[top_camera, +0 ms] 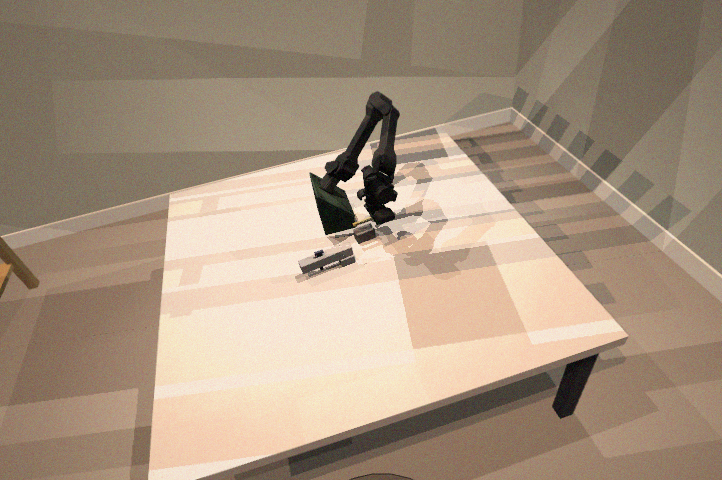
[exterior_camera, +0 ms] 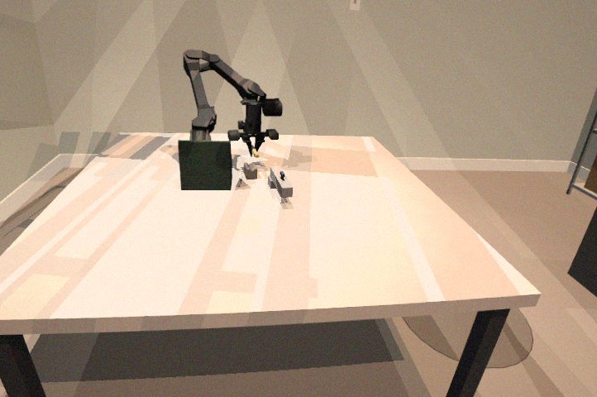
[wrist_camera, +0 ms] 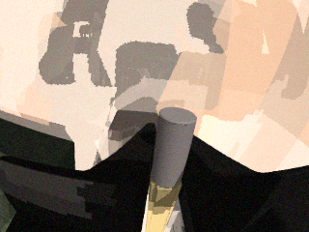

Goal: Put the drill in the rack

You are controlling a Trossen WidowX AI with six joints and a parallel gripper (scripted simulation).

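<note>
The drill lies 1 cm ahead of my gripper tip, 4 cm to the right of it and 3 cm above it. Also, from my gripper tip: grey holder block: 9 cm ahead, 20 cm to the right, 2 cm below; then rack: 1 cm behind, 5 cm to the right, 4 cm below; then key: 10 cm ahead, 23 cm to the right, 1 cm below.
</note>
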